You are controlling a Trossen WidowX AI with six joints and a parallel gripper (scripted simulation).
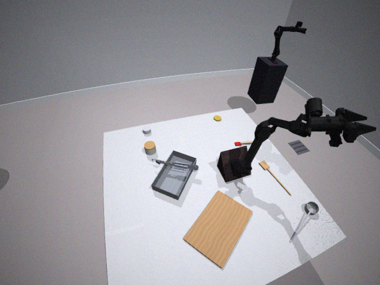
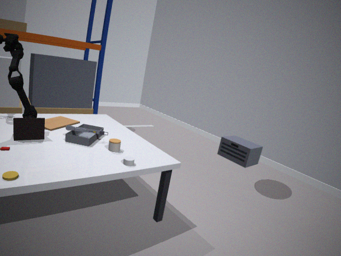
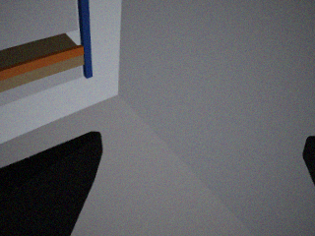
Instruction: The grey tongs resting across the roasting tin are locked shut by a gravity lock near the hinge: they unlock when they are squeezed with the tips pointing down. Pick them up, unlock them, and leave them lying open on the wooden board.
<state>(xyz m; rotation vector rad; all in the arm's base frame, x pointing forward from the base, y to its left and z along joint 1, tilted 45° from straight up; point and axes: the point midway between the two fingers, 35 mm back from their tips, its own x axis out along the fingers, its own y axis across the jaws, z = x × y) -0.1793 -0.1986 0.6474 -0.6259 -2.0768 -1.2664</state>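
The grey roasting tin lies 640 mm ahead of my gripper tip, 380 mm to the right of it and 650 mm below it. From my gripper tip the other things lie so: yellow disc 160 mm ahead, 900 mm to the right, 670 mm below; then wooden board 460 mm ahead, 10 mm to the right, 670 mm below; then red spatula 60 mm ahead, 560 mm to the right, 670 mm below.
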